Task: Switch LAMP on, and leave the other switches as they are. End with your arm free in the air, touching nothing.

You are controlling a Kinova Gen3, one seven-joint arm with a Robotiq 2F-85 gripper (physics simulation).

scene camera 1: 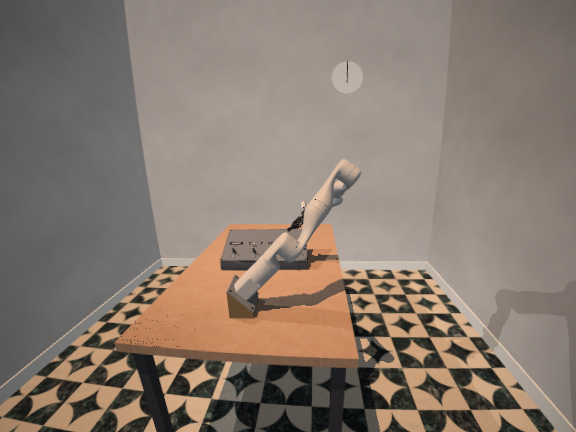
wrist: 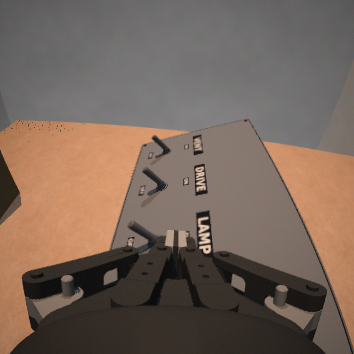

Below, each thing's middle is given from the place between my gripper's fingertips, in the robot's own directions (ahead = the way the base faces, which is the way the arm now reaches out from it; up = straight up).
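Labels:
There is the grey switch panel (scene camera 1: 243, 257), and my hand is 13 cm above it, 14 cm to the right of it and 4 cm short of it.

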